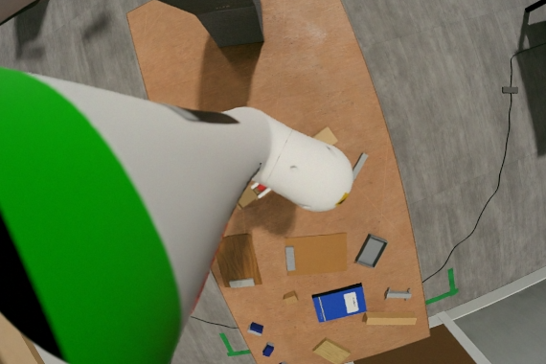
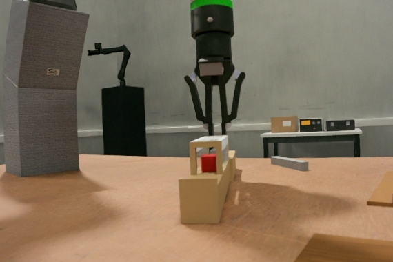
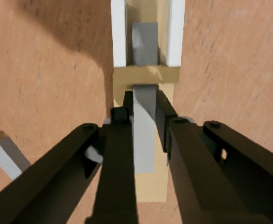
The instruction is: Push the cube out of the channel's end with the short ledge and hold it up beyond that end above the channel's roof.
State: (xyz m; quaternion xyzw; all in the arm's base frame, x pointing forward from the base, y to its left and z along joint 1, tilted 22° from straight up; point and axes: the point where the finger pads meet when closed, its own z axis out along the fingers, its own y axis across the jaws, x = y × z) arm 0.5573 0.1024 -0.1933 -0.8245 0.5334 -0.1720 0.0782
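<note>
Now: the thin grey stick 10 cm ahead of my hand, 18 cm to the left of it and 7 cm below it. From my hand the other things lie so: grey bar (3 cm below); red cube (7 cm ahead, 15 cm to the right, 3 cm below); channel (4 cm ahead, 10 cm to the right, 3 cm below).
</note>
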